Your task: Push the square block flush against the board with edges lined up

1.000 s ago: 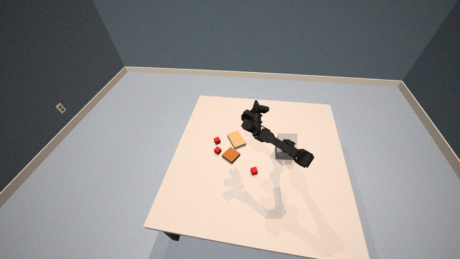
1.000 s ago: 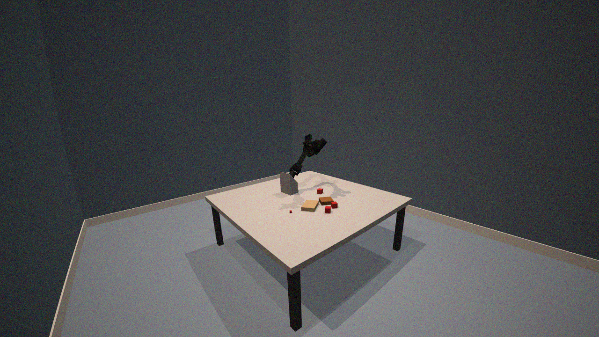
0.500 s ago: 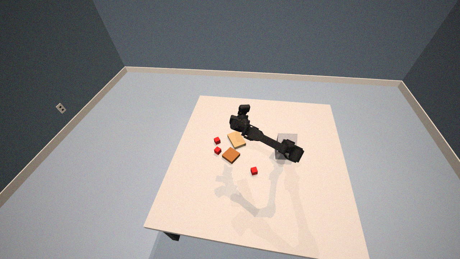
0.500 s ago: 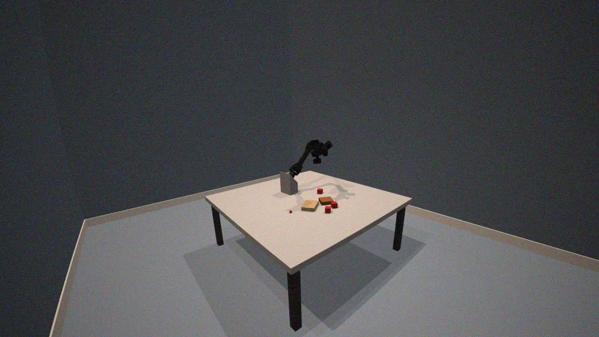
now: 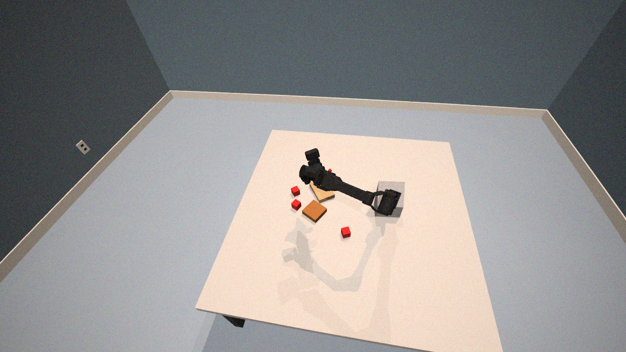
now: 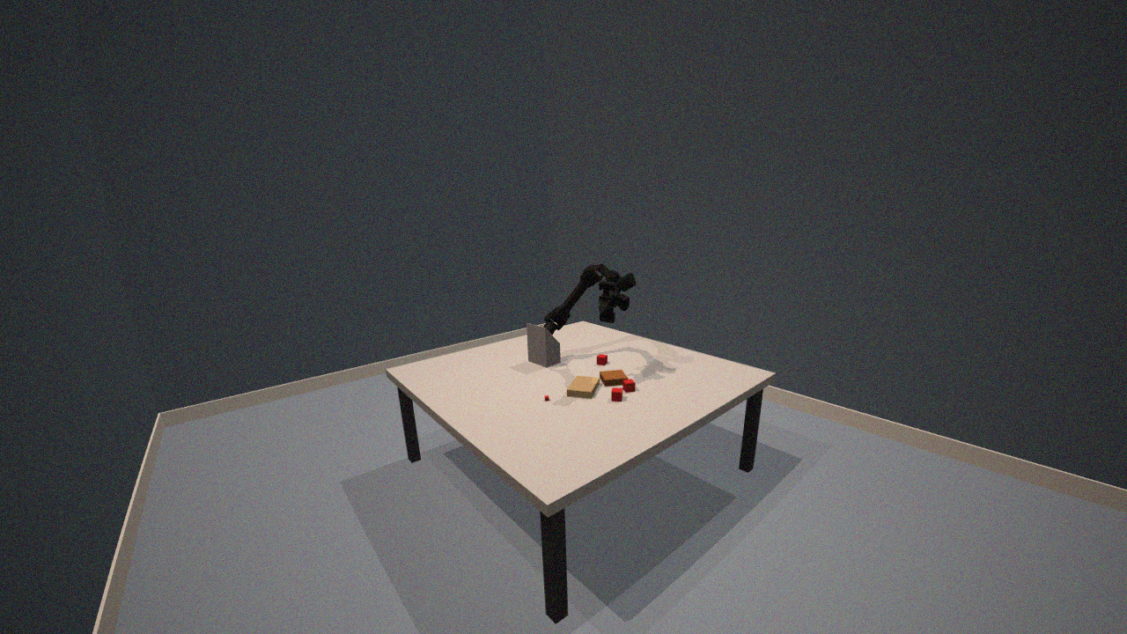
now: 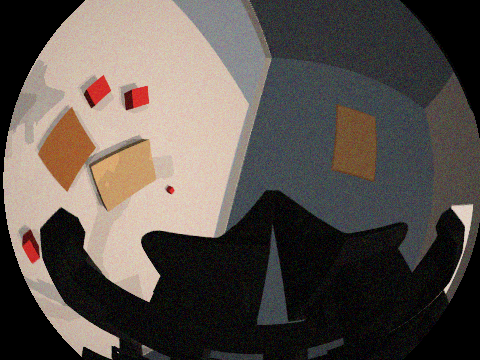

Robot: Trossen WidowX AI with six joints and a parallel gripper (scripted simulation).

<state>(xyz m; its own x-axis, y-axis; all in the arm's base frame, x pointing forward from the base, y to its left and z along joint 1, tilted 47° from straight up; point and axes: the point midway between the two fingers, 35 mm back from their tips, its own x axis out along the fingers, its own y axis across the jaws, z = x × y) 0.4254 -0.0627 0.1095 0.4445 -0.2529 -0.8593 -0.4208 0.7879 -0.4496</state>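
My gripper tip is now 30 mm past the orange-brown square block, 90 mm to the right of it and 310 mm above it. Round my gripper tip: tan board: 30 mm behind, 70 mm to the right, 310 mm below; then tiny red cube: 40 mm behind, 240 mm to the right, 310 mm below.
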